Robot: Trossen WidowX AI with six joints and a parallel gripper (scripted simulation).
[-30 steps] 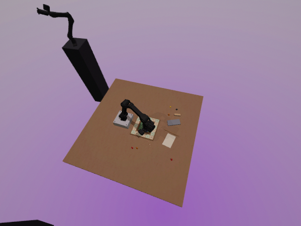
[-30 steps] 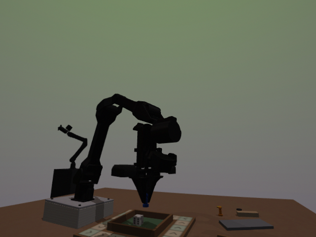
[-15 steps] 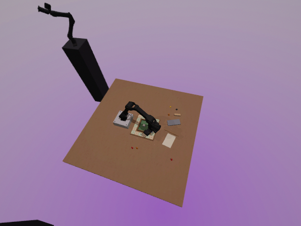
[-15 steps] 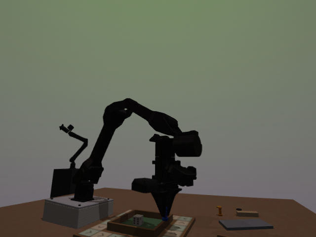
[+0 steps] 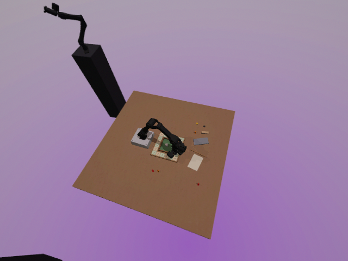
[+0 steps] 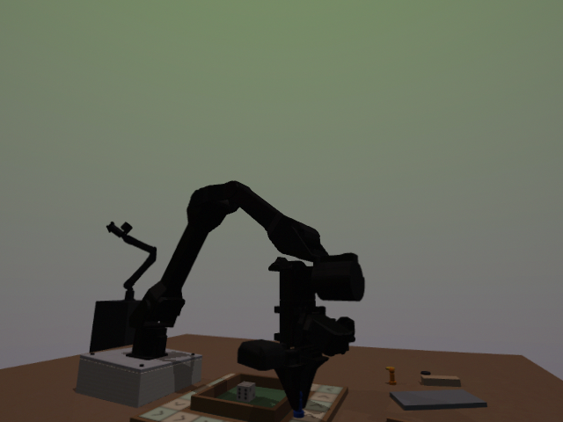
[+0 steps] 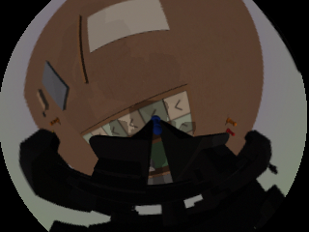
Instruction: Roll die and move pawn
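The blue pawn lies 1 cm above my gripper tip. Round my gripper tip: cream card: 20 cm ahead, 4 cm below, 3 cm to the right; then white die: 12 cm behind, 8 cm to the left, 1 cm below; then green dice tray: 11 cm behind, 8 cm to the left, 3 cm below.
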